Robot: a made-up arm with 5 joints. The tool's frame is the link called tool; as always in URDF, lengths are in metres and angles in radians. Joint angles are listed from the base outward. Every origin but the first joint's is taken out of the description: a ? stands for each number. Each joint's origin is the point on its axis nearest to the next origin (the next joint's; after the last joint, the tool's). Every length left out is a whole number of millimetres.
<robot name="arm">
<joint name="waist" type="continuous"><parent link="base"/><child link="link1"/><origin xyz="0.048 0.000 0.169" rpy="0.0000 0.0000 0.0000"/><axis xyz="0 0 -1"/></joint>
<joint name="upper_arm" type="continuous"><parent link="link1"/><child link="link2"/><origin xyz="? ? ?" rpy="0.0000 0.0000 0.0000"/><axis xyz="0 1 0"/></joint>
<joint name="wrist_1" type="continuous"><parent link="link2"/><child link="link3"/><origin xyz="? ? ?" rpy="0.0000 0.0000 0.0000"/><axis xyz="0 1 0"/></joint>
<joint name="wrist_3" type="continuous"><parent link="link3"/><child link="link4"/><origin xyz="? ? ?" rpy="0.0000 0.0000 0.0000"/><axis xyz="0 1 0"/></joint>
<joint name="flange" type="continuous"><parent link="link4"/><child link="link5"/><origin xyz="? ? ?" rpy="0.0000 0.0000 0.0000"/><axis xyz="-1 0 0"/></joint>
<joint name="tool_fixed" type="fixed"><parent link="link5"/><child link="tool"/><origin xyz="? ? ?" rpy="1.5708 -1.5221 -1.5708"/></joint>
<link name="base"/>
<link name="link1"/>
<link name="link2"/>
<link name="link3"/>
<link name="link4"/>
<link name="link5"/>
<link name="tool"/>
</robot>
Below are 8 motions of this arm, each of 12 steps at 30 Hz.
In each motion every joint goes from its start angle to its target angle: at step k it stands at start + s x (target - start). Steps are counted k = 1, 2, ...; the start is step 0. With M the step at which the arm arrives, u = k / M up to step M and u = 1 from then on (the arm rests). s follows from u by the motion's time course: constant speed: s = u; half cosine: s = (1 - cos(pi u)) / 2; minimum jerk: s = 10 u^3 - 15 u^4 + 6 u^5.
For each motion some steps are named. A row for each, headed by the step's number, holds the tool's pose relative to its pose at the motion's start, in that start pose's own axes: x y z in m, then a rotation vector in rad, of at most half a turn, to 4 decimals.
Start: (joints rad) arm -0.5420 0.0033 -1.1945 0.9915 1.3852
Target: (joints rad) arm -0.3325 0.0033 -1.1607 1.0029 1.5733
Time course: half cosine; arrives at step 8
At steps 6, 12:
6: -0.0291 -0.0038 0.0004 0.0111 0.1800 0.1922
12: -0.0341 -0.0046 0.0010 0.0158 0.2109 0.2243

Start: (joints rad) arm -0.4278 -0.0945 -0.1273 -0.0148 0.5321
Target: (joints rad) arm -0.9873 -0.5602 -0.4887 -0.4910 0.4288
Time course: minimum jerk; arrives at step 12
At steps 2, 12:
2: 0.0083 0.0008 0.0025 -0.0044 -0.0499 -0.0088
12: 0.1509 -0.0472 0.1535 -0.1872 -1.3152 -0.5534

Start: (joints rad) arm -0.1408 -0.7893 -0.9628 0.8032 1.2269
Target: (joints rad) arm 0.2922 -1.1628 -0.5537 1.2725 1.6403
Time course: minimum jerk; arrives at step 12
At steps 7, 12:
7: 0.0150 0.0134 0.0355 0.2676 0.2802 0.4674
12: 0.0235 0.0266 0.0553 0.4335 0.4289 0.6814

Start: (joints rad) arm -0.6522 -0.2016 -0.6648 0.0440 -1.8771
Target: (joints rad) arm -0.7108 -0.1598 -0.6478 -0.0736 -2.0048
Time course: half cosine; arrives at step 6
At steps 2, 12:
2: -0.0012 -0.0033 -0.0012 0.0101 0.0145 -0.0427
12: -0.0054 -0.0134 -0.0045 0.0380 0.0592 -0.1717

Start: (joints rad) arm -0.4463 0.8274 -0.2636 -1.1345 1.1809
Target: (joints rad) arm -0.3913 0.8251 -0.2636 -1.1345 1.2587
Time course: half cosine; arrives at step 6
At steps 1, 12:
1: -0.0011 -0.0006 0.0000 -0.0014 0.0027 0.0072
12: -0.0157 -0.0086 0.0004 -0.0201 0.0417 0.1076

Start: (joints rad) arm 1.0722 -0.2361 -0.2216 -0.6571 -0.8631
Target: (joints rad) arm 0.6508 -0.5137 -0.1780 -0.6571 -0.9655
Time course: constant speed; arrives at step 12
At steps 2, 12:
2: -0.0015 0.0169 0.0002 0.0490 0.0000 -0.0807
12: 0.0142 0.0898 0.0119 0.2705 -0.0164 -0.5001

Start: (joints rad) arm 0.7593 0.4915 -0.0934 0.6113 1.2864
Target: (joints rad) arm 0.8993 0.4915 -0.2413 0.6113 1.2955
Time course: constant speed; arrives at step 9
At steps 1, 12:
1: -0.0035 -0.0038 0.0015 -0.0183 0.0026 -0.0121
12: -0.0335 -0.0313 0.0161 -0.1666 0.0311 -0.1037

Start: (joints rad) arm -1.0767 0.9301 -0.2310 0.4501 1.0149
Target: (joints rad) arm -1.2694 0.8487 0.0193 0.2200 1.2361
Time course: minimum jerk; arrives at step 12
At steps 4, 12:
4: 0.0078 0.0100 0.0004 -0.0015 -0.0211 0.0832
12: 0.0319 0.0496 0.0050 -0.0139 -0.1036 0.3944

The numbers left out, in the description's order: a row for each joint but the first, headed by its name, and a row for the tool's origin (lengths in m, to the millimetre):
upper_arm: 0.033 -0.007 0.000
wrist_1: 0.037 0.000 0.149
wrist_3: 0.139 0.000 0.005
flange: 0.044 0.000 0.000
tool: 0.000 0.000 0.000

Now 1 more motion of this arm.
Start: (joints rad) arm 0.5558 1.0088 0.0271 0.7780 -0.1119
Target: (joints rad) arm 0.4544 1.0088 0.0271 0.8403 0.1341
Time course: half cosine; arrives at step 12
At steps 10, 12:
10: -0.0066 0.0220 0.0000 -0.0282 0.0571 0.3206
12: -0.0071 0.0236 0.0000 -0.0299 0.0614 0.3435

